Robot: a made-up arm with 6 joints. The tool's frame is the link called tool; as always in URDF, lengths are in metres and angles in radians. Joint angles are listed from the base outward.
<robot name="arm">
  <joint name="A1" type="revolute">
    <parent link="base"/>
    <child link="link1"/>
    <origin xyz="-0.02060 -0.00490 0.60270"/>
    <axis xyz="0 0 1"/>
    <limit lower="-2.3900" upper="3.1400"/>
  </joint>
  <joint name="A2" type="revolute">
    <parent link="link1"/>
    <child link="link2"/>
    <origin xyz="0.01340 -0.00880 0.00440" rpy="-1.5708 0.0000 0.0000"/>
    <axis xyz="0 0 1"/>
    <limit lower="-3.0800" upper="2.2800"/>
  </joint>
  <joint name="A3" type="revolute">
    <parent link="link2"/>
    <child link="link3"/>
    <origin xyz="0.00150 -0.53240 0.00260" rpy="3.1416 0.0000 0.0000"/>
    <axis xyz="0 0 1"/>
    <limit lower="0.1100" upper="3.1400"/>
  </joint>
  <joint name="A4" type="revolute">
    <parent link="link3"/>
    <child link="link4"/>
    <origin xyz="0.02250 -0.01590 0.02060" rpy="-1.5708 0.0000 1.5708"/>
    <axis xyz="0 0 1"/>
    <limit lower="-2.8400" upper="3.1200"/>
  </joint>
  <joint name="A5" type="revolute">
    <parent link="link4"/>
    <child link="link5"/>
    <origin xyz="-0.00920 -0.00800 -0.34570" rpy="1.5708 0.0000 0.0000"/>
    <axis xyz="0 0 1"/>
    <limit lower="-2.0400" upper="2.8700"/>
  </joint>
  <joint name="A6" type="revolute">
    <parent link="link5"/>
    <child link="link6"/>
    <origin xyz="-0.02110 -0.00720 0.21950" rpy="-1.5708 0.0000 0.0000"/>
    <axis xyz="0 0 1"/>
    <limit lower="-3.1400" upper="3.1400"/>
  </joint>
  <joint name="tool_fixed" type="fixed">
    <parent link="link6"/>
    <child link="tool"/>
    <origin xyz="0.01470 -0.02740 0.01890" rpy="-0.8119 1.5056 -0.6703"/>
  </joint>
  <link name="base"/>
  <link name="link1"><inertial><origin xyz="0.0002 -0.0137 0.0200"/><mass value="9.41"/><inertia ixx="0.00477" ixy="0" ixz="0" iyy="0.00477" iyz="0" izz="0.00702"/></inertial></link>
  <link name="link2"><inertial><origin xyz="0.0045 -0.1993 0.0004"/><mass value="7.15"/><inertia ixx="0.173" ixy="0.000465" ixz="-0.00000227" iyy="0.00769" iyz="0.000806" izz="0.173"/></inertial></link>
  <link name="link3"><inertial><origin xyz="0.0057 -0.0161 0.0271"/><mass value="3.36"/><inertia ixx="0.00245" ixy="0" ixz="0" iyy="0.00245" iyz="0" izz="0.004"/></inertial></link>
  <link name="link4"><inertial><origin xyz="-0.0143 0.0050 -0.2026"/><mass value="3"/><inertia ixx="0.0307" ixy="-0.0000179" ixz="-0.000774" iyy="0.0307" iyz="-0.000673" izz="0.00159"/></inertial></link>
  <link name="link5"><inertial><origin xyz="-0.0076 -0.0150 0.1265"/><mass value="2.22"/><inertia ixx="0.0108" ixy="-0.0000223" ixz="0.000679" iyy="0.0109" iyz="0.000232" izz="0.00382"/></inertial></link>
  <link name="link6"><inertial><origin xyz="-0.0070 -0.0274 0.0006"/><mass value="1.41"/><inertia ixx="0.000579" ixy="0" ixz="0" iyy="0.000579" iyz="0" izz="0.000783"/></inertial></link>
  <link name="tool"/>
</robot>
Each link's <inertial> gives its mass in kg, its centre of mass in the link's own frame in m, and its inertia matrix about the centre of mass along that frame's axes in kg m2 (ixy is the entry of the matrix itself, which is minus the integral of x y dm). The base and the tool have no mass. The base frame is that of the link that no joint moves.
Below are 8 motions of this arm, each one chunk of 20 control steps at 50 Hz.
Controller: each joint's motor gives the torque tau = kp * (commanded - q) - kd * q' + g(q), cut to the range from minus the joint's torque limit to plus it. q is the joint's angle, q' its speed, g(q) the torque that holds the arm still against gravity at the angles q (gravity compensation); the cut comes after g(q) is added. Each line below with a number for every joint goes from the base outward.
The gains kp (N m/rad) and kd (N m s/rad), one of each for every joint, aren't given. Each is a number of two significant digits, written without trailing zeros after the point. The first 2 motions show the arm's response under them.
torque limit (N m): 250 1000 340 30 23 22
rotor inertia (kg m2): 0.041 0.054 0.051 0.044 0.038 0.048
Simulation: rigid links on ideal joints. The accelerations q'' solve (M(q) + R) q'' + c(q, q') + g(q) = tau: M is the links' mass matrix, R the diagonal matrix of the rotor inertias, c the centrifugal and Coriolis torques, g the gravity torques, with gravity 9.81 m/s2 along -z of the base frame. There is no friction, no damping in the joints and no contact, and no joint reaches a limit. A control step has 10 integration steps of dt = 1/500 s. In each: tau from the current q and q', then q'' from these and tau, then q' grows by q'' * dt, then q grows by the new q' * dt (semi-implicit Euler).
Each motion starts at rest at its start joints. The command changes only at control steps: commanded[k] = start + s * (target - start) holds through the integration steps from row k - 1 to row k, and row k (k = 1, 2, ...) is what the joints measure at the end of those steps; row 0 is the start. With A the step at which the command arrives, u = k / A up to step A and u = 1 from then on. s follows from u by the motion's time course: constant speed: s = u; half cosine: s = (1 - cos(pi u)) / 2; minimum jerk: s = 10 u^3 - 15 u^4 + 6 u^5; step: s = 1 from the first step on.
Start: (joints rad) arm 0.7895 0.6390 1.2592 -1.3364 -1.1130 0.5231
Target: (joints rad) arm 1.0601 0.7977 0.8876 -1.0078 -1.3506 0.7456
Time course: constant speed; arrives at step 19
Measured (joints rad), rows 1 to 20:
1: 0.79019 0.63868 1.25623 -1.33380 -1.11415 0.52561
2: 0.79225 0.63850 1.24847 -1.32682 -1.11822 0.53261
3: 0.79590 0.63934 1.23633 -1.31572 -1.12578 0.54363
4: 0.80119 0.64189 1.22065 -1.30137 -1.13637 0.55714
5: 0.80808 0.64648 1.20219 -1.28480 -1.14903 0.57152
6: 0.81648 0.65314 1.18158 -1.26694 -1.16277 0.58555
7: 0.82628 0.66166 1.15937 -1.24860 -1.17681 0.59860
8: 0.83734 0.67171 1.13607 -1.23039 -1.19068 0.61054
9: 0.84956 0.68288 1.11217 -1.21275 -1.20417 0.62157
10: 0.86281 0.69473 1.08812 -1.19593 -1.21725 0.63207
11: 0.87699 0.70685 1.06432 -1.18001 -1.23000 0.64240
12: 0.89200 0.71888 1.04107 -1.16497 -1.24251 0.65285
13: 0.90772 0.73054 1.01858 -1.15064 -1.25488 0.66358
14: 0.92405 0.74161 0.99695 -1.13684 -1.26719 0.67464
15: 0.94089 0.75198 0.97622 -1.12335 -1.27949 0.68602
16: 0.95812 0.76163 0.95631 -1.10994 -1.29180 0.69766
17: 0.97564 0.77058 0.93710 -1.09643 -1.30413 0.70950
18: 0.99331 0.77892 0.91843 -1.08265 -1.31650 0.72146
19: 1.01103 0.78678 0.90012 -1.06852 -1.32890 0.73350
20: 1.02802 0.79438 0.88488 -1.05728 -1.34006 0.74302
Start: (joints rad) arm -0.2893 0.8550 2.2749 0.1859 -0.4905 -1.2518
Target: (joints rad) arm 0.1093 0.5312 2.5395 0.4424 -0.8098 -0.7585
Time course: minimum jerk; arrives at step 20
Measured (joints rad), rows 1 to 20:
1: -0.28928 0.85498 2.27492 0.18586 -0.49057 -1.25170
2: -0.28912 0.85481 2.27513 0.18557 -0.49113 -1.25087
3: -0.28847 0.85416 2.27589 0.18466 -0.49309 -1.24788
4: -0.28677 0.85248 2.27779 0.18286 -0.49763 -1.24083
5: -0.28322 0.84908 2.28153 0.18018 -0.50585 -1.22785
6: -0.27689 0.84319 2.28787 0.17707 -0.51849 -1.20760
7: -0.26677 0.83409 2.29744 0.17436 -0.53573 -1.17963
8: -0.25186 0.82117 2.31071 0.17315 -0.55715 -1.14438
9: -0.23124 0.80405 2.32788 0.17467 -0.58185 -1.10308
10: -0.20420 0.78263 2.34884 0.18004 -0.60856 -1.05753
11: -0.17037 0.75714 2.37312 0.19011 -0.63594 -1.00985
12: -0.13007 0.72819 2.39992 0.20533 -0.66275 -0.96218
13: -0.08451 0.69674 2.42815 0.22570 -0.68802 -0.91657
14: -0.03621 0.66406 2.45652 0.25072 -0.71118 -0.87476
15: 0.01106 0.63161 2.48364 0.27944 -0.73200 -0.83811
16: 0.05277 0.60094 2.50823 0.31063 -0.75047 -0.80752
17: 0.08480 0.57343 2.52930 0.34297 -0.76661 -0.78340
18: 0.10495 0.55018 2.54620 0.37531 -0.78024 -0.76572
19: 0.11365 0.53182 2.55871 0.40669 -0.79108 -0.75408
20: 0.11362 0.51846 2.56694 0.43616 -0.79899 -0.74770
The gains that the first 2 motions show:
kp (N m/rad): 380 1600 560 60 35 46
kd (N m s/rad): 25 87 16 5.1 1.5 1.4
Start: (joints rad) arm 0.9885 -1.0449 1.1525 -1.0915 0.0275 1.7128
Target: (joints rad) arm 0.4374 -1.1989 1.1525 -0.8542 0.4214 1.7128
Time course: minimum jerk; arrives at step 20
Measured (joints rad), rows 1 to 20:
1: 0.98848 -1.04492 1.15247 -1.09146 0.02757 1.71279
2: 0.98830 -1.04504 1.15222 -1.09113 0.02813 1.71275
3: 0.98760 -1.04548 1.15145 -1.08997 0.03014 1.71257
4: 0.98579 -1.04649 1.14990 -1.08728 0.03486 1.71217
5: 0.98209 -1.04838 1.14750 -1.08235 0.04361 1.71147
6: 0.97557 -1.05141 1.14436 -1.07461 0.05738 1.71044
7: 0.96534 -1.05586 1.14081 -1.06372 0.07671 1.70912
8: 0.95057 -1.06194 1.13731 -1.04963 0.10158 1.70764
9: 0.93065 -1.06979 1.13435 -1.03256 0.13145 1.70616
10: 0.90527 -1.07946 1.13246 -1.01291 0.16535 1.70486
11: 0.87441 -1.09093 1.13207 -0.99126 0.20197 1.70390
12: 0.83843 -1.10401 1.13351 -0.96826 0.23983 1.70345
13: 0.79797 -1.11843 1.13691 -0.94461 0.27737 1.70359
14: 0.75392 -1.13379 1.14220 -0.92101 0.31307 1.70438
15: 0.70735 -1.14958 1.14911 -0.89822 0.34554 1.70581
16: 0.65945 -1.16524 1.15716 -0.87698 0.37361 1.70782
17: 0.61141 -1.18014 1.16573 -0.85807 0.39641 1.71030
18: 0.56443 -1.19371 1.17413 -0.84220 0.41345 1.71310
19: 0.51960 -1.20542 1.18163 -0.82998 0.42471 1.71604
20: 0.47790 -1.21489 1.18752 -0.82178 0.43074 1.71887

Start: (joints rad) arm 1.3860 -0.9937 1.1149 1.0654 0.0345 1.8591
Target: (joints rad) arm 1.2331 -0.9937 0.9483 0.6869 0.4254 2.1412
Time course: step
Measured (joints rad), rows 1 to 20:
1: 1.37979 -1.00525 1.07541 1.03511 0.09333 1.90235
2: 1.36560 -1.01615 1.02608 0.97321 0.20085 1.98977
3: 1.34720 -1.01872 0.99084 0.90605 0.30475 2.07930
4: 1.32680 -1.01491 0.96768 0.84640 0.38210 2.14604
5: 1.30573 -1.00770 0.95212 0.79806 0.42839 2.18221
6: 1.28499 -0.99939 0.94134 0.76067 0.44876 2.19182
7: 1.26549 -0.99151 0.93399 0.73250 0.45179 2.18436
8: 1.24797 -0.98499 0.92944 0.71180 0.44576 2.16974
9: 1.23304 -0.98028 0.92734 0.69715 0.43686 2.15534
10: 1.22103 -0.97750 0.92733 0.68743 0.42883 2.14508
11: 1.21204 -0.97655 0.92900 0.68176 0.42333 2.13986
12: 1.20594 -0.97717 0.93191 0.67938 0.42063 2.13869
13: 1.20243 -0.97901 0.93560 0.67957 0.42019 2.13983
14: 1.20113 -0.98170 0.93963 0.68163 0.42122 2.14164
15: 1.20159 -0.98487 0.94363 0.68490 0.42296 2.14301
16: 1.20341 -0.98818 0.94730 0.68878 0.42483 2.14347
17: 1.20619 -0.99134 0.95042 0.69276 0.42648 2.14306
18: 1.20958 -0.99415 0.95286 0.69640 0.42770 2.14210
19: 1.21332 -0.99645 0.95455 0.69939 0.42847 2.14097
20: 1.21716 -0.99816 0.95549 0.70153 0.42881 2.13998

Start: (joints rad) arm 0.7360 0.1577 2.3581 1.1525 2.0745 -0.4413
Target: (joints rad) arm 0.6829 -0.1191 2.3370 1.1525 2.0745 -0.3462
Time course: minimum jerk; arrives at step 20
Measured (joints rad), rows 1 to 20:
1: 0.73600 0.15767 2.35805 1.15249 2.07452 -0.44128
2: 0.73600 0.15743 2.35771 1.15243 2.07464 -0.44110
3: 0.73597 0.15657 2.35662 1.15216 2.07495 -0.44049
4: 0.73582 0.15454 2.35437 1.15144 2.07545 -0.43913
5: 0.73547 0.15072 2.35078 1.15004 2.07600 -0.43673
6: 0.73481 0.14452 2.34599 1.14775 2.07639 -0.43310
7: 0.73374 0.13548 2.34040 1.14453 2.07643 -0.42816
8: 0.73219 0.12325 2.33459 1.14047 2.07599 -0.42194
9: 0.73010 0.10771 2.32920 1.13581 2.07504 -0.41457
10: 0.72744 0.08896 2.32483 1.13094 2.07367 -0.40625
11: 0.72421 0.06730 2.32198 1.12637 2.07201 -0.39729
12: 0.72044 0.04326 2.32098 1.12263 2.07024 -0.38802
13: 0.71621 0.01759 2.32198 1.12026 2.06857 -0.37885
14: 0.71159 -0.00882 2.32497 1.11971 2.06719 -0.37016
15: 0.70671 -0.03499 2.32975 1.12131 2.06628 -0.36231
16: 0.70169 -0.05988 2.33596 1.12518 2.06597 -0.35560
17: 0.69666 -0.08252 2.34310 1.13121 2.06633 -0.35025
18: 0.69178 -0.10207 2.35052 1.13909 2.06738 -0.34634
19: 0.68717 -0.11794 2.35748 1.14826 2.06906 -0.34385
20: 0.68297 -0.12984 2.36314 1.15799 2.07124 -0.34260

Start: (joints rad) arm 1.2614 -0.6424 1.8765 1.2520 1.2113 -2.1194
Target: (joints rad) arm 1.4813 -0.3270 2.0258 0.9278 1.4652 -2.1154
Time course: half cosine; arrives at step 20
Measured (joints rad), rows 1 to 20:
1: 1.26141 -0.64215 1.87706 1.25188 1.21154 -2.11936
2: 1.26152 -0.64107 1.87936 1.25144 1.21276 -2.11922
3: 1.26193 -0.63854 1.88423 1.25051 1.21595 -2.11892
4: 1.26289 -0.63410 1.89180 1.24895 1.22199 -2.11848
5: 1.26473 -0.62740 1.90171 1.24653 1.23134 -2.11791
6: 1.26773 -0.61818 1.91335 1.24294 1.24406 -2.11727
7: 1.27221 -0.60630 1.92604 1.23778 1.25985 -2.11661
8: 1.27846 -0.59167 1.93909 1.23064 1.27812 -2.11596
9: 1.28673 -0.57436 1.95189 1.22114 1.29817 -2.11538
10: 1.29723 -0.55455 1.96394 1.20894 1.31921 -2.11488
11: 1.31010 -0.53256 1.97485 1.19379 1.34048 -2.11448
12: 1.32539 -0.50883 1.98437 1.17553 1.36122 -2.11418
13: 1.34300 -0.48390 1.99235 1.15412 1.38078 -2.11399
14: 1.36268 -0.45843 1.99874 1.12965 1.39857 -2.11390
15: 1.38396 -0.43308 2.00355 1.10237 1.41409 -2.11389
16: 1.40621 -0.40858 2.00682 1.07272 1.42700 -2.11397
17: 1.42856 -0.38558 2.00860 1.04140 1.43705 -2.11414
18: 1.45007 -0.36475 2.00890 1.00931 1.44415 -2.11440
19: 1.46971 -0.34664 2.00772 0.97758 1.44832 -2.11477
20: 1.48656 -0.33175 2.00504 0.94748 1.44967 -2.11526

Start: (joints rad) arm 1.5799 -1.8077 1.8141 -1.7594 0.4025 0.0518
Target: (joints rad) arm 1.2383 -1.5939 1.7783 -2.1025 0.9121 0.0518
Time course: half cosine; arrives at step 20
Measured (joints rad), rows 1 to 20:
1: 1.57988 -1.80758 1.81430 -1.75953 0.40298 0.05182
2: 1.57976 -1.80702 1.81505 -1.76018 0.40532 0.05191
3: 1.57937 -1.80568 1.81646 -1.76185 0.41129 0.05207
4: 1.57848 -1.80323 1.81837 -1.76500 0.42233 0.05229
5: 1.57680 -1.79937 1.82042 -1.76997 0.43924 0.05251
6: 1.57398 -1.79384 1.82222 -1.77694 0.46215 0.05271
7: 1.56968 -1.78644 1.82339 -1.78602 0.49066 0.05285
8: 1.56356 -1.77706 1.82360 -1.79718 0.52397 0.05295
9: 1.55532 -1.76564 1.82262 -1.81034 0.56106 0.05298
10: 1.54470 -1.75227 1.82031 -1.82534 0.60079 0.05297
11: 1.53153 -1.73712 1.81666 -1.84197 0.64202 0.05292
12: 1.51569 -1.72047 1.81172 -1.85996 0.68362 0.05286
13: 1.49717 -1.70269 1.80567 -1.87901 0.72449 0.05281
14: 1.47604 -1.68423 1.79874 -1.89877 0.76361 0.05278
15: 1.45247 -1.66561 1.79122 -1.91888 0.80003 0.05279
16: 1.42672 -1.64739 1.78345 -1.93899 0.83288 0.05286
17: 1.39915 -1.63012 1.77577 -1.95871 0.86136 0.05300
18: 1.37023 -1.61435 1.76851 -1.97772 0.88479 0.05320
19: 1.34051 -1.60061 1.76197 -1.99567 0.90260 0.05345
20: 1.31060 -1.58934 1.75642 -2.01227 0.91432 0.05373

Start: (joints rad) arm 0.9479 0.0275 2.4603 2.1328 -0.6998 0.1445
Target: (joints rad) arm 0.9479 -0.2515 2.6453 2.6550 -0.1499 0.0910
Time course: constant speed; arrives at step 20
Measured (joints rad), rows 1 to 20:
1: 0.94890 0.02664 2.46070 2.13612 -0.69597 0.14387
2: 0.95050 0.02390 2.46225 2.14413 -0.68479 0.14226
3: 0.95204 0.01880 2.46567 2.15660 -0.66616 0.13989
4: 0.95314 0.01117 2.47140 2.17292 -0.64173 0.13712
5: 0.95365 0.00107 2.47948 2.19230 -0.61367 0.13425
6: 0.95359 -0.01126 2.48961 2.21390 -0.58391 0.13146
7: 0.95307 -0.02545 2.50129 2.23689 -0.55382 0.12879
8: 0.95223 -0.04105 2.51395 2.26057 -0.52416 0.12618
9: 0.95124 -0.05759 2.52703 2.28443 -0.49522 0.12356
10: 0.95023 -0.07459 2.54005 2.30817 -0.46700 0.12086
11: 0.94931 -0.09165 2.55265 2.33166 -0.43934 0.11805
12: 0.94855 -0.10845 2.56461 2.35493 -0.41204 0.11513
13: 0.94799 -0.12477 2.57582 2.37812 -0.38492 0.11215
14: 0.94763 -0.14050 2.58625 2.40143 -0.35785 0.10916
15: 0.94747 -0.15560 2.59598 2.42506 -0.33073 0.10621
16: 0.94744 -0.17010 2.60513 2.44917 -0.30354 0.10335
17: 0.94752 -0.18410 2.61384 2.47387 -0.27624 0.10059
18: 0.94764 -0.19772 2.62227 2.49922 -0.24885 0.09794
19: 0.94777 -0.21106 2.63057 2.52520 -0.22137 0.09538
20: 0.94786 -0.22427 2.63885 2.55174 -0.19383 0.09290

